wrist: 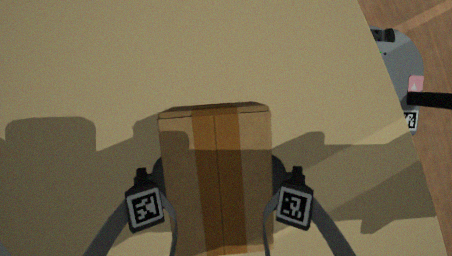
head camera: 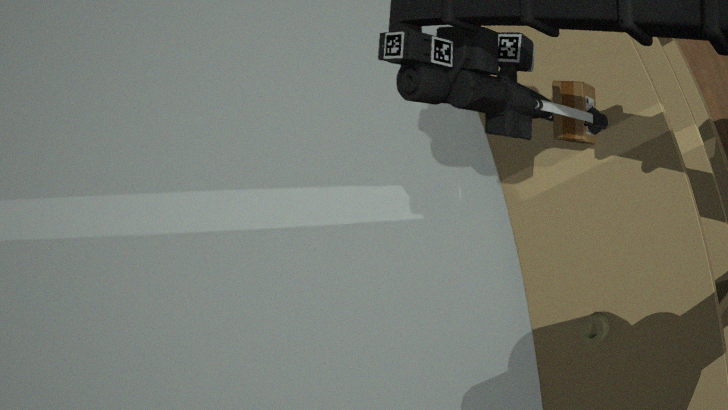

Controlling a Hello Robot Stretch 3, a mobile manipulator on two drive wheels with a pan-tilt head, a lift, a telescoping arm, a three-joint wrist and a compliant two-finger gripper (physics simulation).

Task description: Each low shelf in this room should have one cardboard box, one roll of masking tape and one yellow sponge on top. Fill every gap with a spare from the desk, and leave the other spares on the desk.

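Frame: origin at the robot's base, x ahead, y left, z up, level; centimetres.
Seen in the pictures: gripper, between the fingertips: (wrist: 219, 172) (head camera: 582, 119).
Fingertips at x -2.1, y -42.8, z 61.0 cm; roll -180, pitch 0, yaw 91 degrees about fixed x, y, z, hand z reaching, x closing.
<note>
A point is followed by its place in that frame.
My gripper (head camera: 589, 109) {x -2.1, y -42.8, z 61.0 cm} (wrist: 219, 172) {x -2.1, y -42.8, z 61.0 cm} is shut on a brown cardboard box (head camera: 564, 91) {x -5.7, y -43.6, z 66.2 cm} (wrist: 182, 165) {x -4.4, y -44.8, z 66.2 cm}, with a finger on each side of it. The box is over the tan top of a low shelf (head camera: 601, 244) {x 16.2, y -36.4, z 61.0 cm} (wrist: 225, 50) {x -11.1, y -42.5, z 61.0 cm} and looks very low, at or close to its surface; whether it touches is hard to tell. In the head view, one finger crosses the box's near side and the other is hidden behind it. A dull greenish-tan tape roll (head camera: 604, 325) {x 27.5, y -31.3, z 63.1 cm} is on the shelf top, in shadow. A yellow sponge does not show in either view.
A large plain grey surface (head camera: 203, 280) {x 20.7, y -57.0, z 112.2 cm} borders the shelf on the left in the head view. The black arm (head camera: 570, 15) {x -8.8, y -24.1, z 96.5 cm} crosses the top right. Wooden floor (head camera: 710, 71) {x -24.4, y -31.8, z 0.0 cm} (wrist: 432, 155) {x 15.8, y 40.9, z 0.0 cm} lies beyond the shelf edge. My grey base (wrist: 404, 65) {x -15.9, y 9.6, z 16.0 cm} stands beside that edge in the wrist view.
</note>
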